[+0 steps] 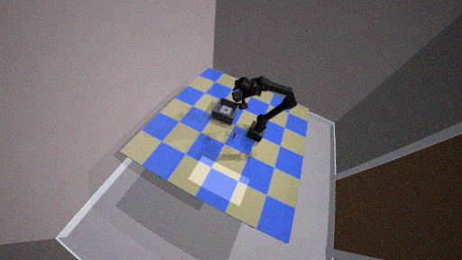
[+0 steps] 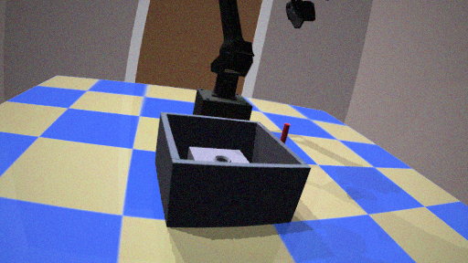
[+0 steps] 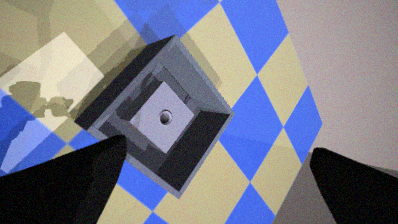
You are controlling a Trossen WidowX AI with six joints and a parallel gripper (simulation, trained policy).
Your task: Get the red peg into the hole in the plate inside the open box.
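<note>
Right now the red peg is 11 cm behind my gripper tip, 7 cm to the left of it and 28 cm below it. From my gripper tip the other things lie so: grey plate (9 cm ahead, 8 cm to the right, 28 cm below); then dark box (9 cm ahead, 8 cm to the right, 30 cm below).
</note>
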